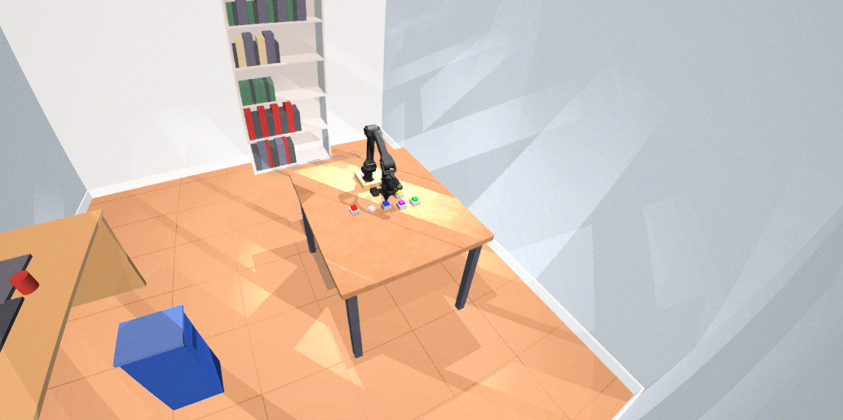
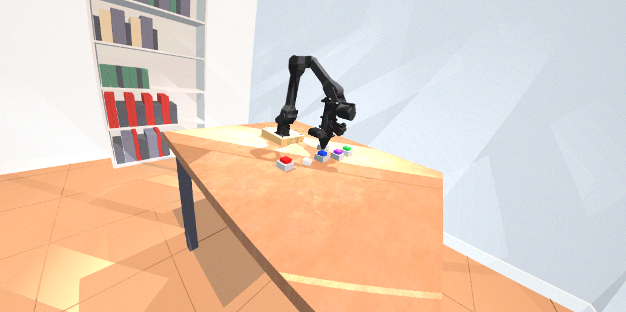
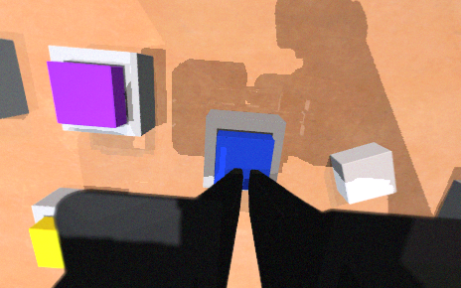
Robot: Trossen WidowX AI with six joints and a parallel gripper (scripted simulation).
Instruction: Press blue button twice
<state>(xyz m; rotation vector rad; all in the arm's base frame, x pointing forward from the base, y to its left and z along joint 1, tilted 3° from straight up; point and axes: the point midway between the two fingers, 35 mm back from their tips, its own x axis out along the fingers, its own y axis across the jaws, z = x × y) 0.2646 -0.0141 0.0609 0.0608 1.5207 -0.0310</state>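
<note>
Now: gripper tip 20 mm above the blue button. The rest, counted from my gripper tip: purple button 40 mm ahead, 90 mm to the left, 20 mm below; yellow button 70 mm behind, 120 mm to the left, 20 mm below; white block 20 mm behind, 90 mm to the right, 40 mm below.
</note>
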